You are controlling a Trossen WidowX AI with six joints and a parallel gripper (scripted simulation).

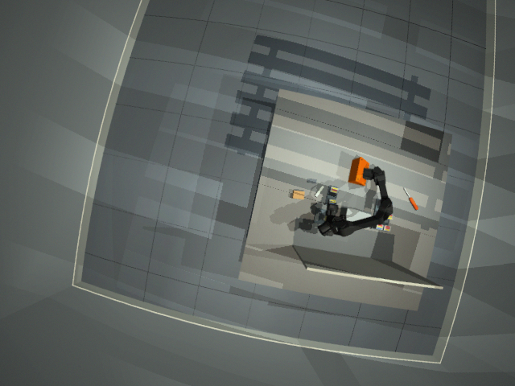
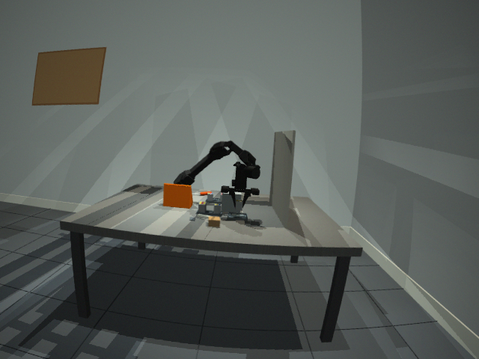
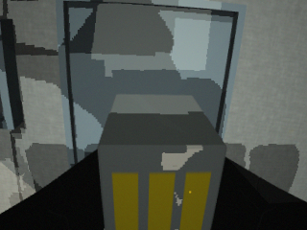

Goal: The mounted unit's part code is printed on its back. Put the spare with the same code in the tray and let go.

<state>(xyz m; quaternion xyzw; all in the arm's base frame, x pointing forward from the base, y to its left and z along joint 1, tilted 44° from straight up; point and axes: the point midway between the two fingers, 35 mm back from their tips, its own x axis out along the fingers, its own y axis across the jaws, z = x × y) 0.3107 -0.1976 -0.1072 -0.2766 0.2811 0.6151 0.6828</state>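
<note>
My gripper tip is 50 mm above the shallow blue-grey tray. Round my gripper tip: upright grey panel 230 mm ahead, 170 mm to the left, 180 mm above; grey block 30 mm behind, 200 mm to the left; tan block 120 mm behind, 190 mm to the right, 30 mm below.
</note>
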